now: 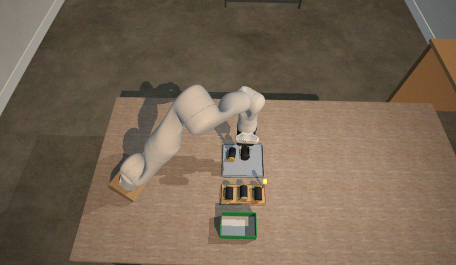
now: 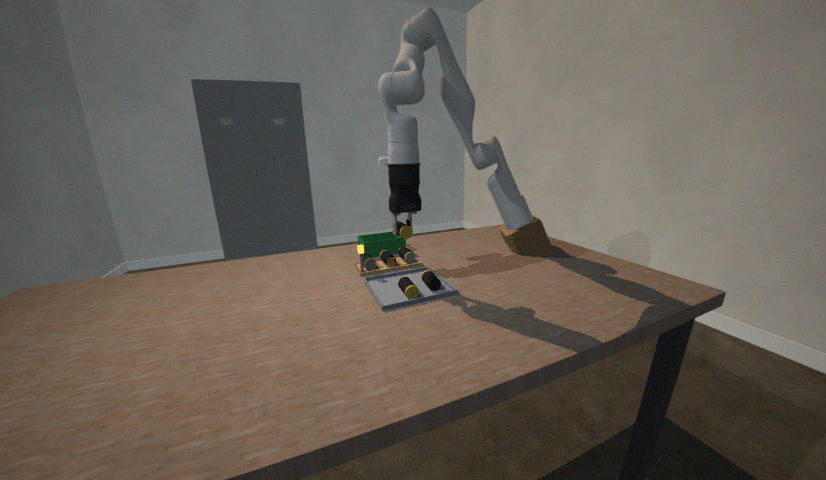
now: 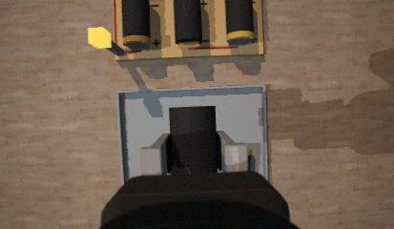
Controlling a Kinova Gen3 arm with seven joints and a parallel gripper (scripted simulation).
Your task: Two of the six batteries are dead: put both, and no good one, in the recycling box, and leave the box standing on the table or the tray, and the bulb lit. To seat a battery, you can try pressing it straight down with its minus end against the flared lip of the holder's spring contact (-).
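The grey tray is 150 mm below my hand and 30 mm to the left of it. From my hand the other things lie so: green recycling box 290 mm to the right, 140 mm below.
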